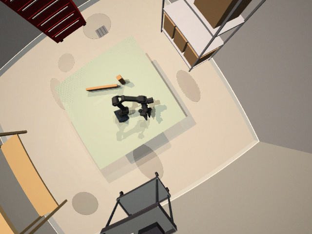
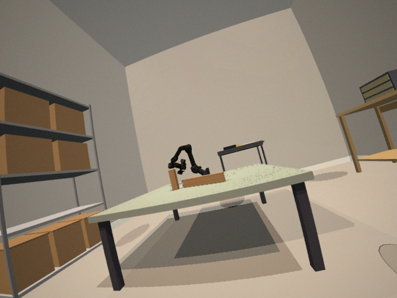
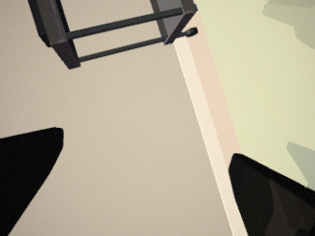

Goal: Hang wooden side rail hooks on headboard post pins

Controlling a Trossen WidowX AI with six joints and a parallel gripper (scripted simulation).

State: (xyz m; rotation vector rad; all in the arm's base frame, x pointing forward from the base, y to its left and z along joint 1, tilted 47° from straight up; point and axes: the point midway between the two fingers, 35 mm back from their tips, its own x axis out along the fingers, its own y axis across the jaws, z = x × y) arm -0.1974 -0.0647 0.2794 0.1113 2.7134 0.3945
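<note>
Right now my gripper tip is 56 cm short of the headboard post, 8 cm above it and 1 cm to the left of it.
</note>
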